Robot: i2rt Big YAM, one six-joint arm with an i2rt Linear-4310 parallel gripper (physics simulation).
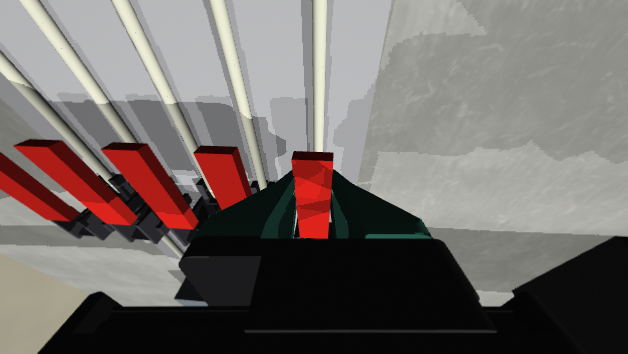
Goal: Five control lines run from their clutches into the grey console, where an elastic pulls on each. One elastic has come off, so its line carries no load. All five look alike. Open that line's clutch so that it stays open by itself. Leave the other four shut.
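Frame: origin at the arm's base, x right, y ahead, z up, level; centimetres.
Where they show: gripper, between the fingertips: (313,177).
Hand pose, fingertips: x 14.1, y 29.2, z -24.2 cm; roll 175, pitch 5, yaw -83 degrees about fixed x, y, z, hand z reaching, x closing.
Observation:
Each offset is from my fingertips to the top centre of the thing. "spot": to the spot under its first point. Level surfaces: height alone.
Five red clutch levers stand in a row. The rightmost red lever @[dx -3.1, dy -0.5, dz +1.8 cm] (313,195) is between the two dark green fingers of my gripper (313,177), which is shut on it. Left of it are a second lever @[dx -3.9, dy +4.9, dz +1.6 cm] (220,175), a third lever @[dx -4.6, dy +10.4, dz +1.6 cm] (150,187), a fourth lever @[dx -5.3, dy +15.8, dz +1.6 cm] (75,182) and, cut by the left edge, a fifth lever @[dx -6.0, dy +21.3, dz +1.6 cm] (30,192). All five levers look alike. A pale line @[spot: dx +5.5, dy +0.5, dz -3.2 cm] (320,75) runs up from the held lever, and another line @[spot: dx +5.3, dy +6.0, dz -3.2 cm] (232,65) runs beside it. The clutch body under the held lever is mostly hidden by my fingers. The grey console does not show clearly.
The neighbouring lever is close to my left finger, which covers its lower end. Black clutch bodies @[spot: dx -7.9, dy +14.1, dz +1.0 cm] (147,227) sit under the left levers. Further pale lines @[spot: dx +4.9, dy +11.3, dz -3.3 cm] (150,60) @[spot: dx +4.7, dy +16.8, dz -3.4 cm] (65,50) run over a light grey panel @[dx +5.3, dy +11.7, dz -4.0 cm] (270,45). A grey marbled surface @[dz -4.3 cm] (500,100) lies to the right.

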